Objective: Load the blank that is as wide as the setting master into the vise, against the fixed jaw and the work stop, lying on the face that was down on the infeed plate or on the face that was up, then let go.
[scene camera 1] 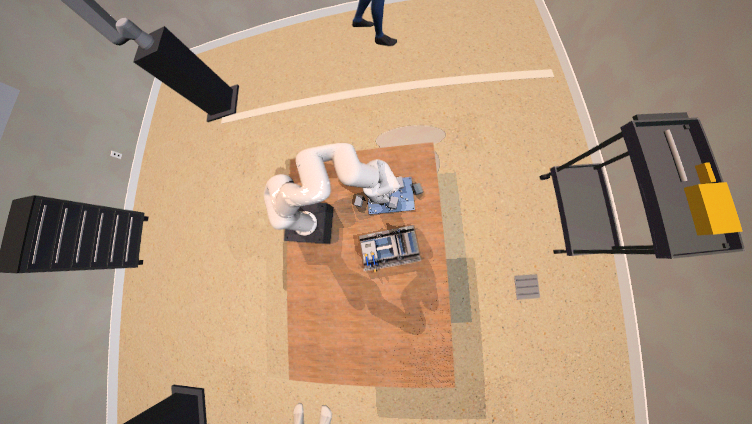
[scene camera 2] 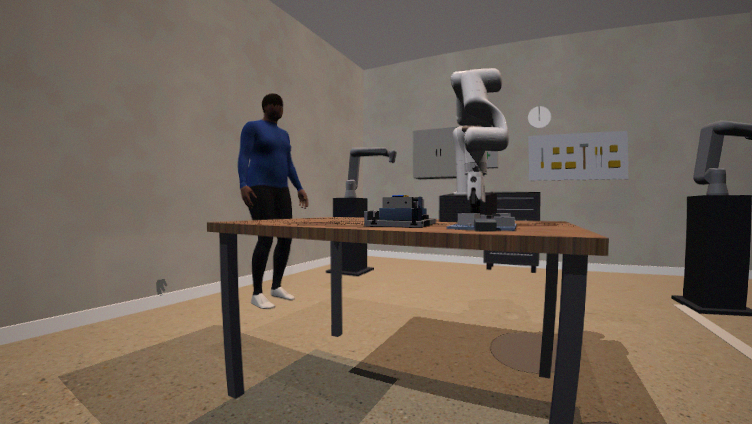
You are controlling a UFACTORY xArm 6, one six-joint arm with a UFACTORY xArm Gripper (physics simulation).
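Pixels of known places: gripper, fingertip midpoint: (scene camera 1: 382,202); arm's base, origin of the base link: (scene camera 1: 305,223).
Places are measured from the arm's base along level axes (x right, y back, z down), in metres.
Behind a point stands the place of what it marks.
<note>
The blue infeed plate (scene camera 1: 405,204) {x -0.052, y -0.533, z 0.118 m} (scene camera 2: 454,227) {x -0.038, y -0.580, z 0.121 m} lies on the wooden table (scene camera 1: 368,326) {x 0.576, y -0.256, z 0.126 m} (scene camera 2: 399,237) {x 0.084, y -0.716, z 0.143 m}, with small grey blanks on it. One grey blank (scene camera 1: 358,200) {x -0.105, y -0.278, z 0.090 m} lies just left of the plate and another (scene camera 1: 417,188) {x -0.126, y -0.609, z 0.097 m} at its right edge. In the side view grey blanks (scene camera 2: 486,223) {x -0.132, y -0.631, z 0.105 m} show low on the plate. The vise (scene camera 1: 389,247) {x 0.172, y -0.423, z 0.041 m} (scene camera 2: 399,210) {x 0.145, y -0.543, z 0.073 m} stands apart from the plate, nearer the table's middle. My gripper (scene camera 1: 388,198) {x -0.079, y -0.407, z 0.118 m} (scene camera 2: 474,203) hangs over the infeed plate, fingers shut and empty, a little above the blanks. I cannot make out the setting master.
The arm's black base (scene camera 1: 309,231) {x 0.047, y -0.024, z -0.007 m} stands at the table's edge. A person in blue (scene camera 2: 267,194) stands beyond the table's far end. Black pedestals with other arms (scene camera 2: 718,247) (scene camera 2: 351,231), a drawer cabinet (scene camera 1: 67,234) and a cart (scene camera 1: 679,184) stand around the room.
</note>
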